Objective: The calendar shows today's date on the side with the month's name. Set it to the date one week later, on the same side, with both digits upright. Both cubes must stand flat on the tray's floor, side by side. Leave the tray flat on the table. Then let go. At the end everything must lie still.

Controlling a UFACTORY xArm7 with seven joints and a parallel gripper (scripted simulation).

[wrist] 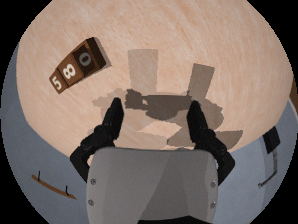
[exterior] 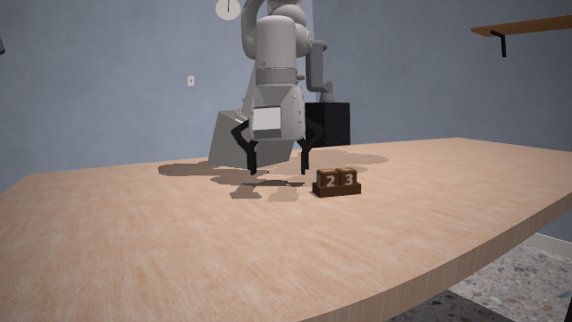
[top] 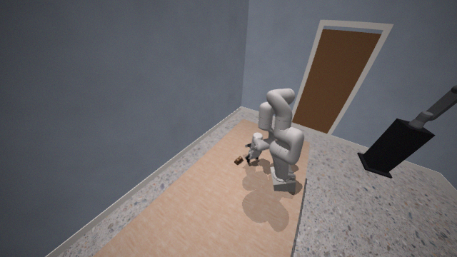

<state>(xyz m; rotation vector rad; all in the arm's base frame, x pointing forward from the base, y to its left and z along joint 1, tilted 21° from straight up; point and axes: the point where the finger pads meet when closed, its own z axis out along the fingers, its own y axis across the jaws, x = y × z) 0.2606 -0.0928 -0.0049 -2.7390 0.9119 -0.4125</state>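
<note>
Now: hand 10 cm short of the cube, 3 cm to the right of it and 1 cm above it. Also, from my hand: brown wooden tray 11 cm ahead, 5 cm to the left, 2 cm below.
</note>
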